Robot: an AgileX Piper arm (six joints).
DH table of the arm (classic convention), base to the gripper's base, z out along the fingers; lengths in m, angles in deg. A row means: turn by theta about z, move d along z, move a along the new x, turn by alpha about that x. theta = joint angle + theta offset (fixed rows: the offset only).
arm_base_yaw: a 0  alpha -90  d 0.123  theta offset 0
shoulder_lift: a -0.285  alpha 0  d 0  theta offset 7.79
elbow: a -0.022  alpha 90  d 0  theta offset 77.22
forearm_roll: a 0  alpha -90  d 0.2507  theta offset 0
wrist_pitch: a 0  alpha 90  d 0  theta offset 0
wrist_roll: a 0  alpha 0  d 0.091  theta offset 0
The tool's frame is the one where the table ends.
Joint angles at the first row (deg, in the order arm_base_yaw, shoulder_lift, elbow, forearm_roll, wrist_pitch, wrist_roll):
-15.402, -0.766, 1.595, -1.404, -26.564, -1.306
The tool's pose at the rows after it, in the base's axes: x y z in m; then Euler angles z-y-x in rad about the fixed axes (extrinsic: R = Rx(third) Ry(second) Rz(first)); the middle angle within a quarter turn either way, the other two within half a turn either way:
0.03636, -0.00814, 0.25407, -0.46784, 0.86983, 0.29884
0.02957, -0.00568, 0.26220, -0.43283, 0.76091, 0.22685
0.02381, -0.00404, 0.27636, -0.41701, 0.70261, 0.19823
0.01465, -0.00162, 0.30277, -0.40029, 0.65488, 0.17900
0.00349, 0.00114, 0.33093, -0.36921, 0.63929, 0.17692
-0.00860, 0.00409, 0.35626, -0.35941, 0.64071, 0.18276
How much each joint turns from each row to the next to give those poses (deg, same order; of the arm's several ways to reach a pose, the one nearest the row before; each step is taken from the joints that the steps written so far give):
0.004, -0.001, 0.001, -0.635, -7.352, -0.961
-0.006, 0.001, -0.001, -0.255, -6.847, -0.795
0.008, 0.002, -2.381, 0.008, -1.178, -0.139
-0.003, -0.003, -5.519, -0.030, 2.654, 0.435
-0.001, -0.092, -6.653, -0.001, 5.870, 1.872
0.003, 0.110, -6.487, 0.005, 6.541, 0.885

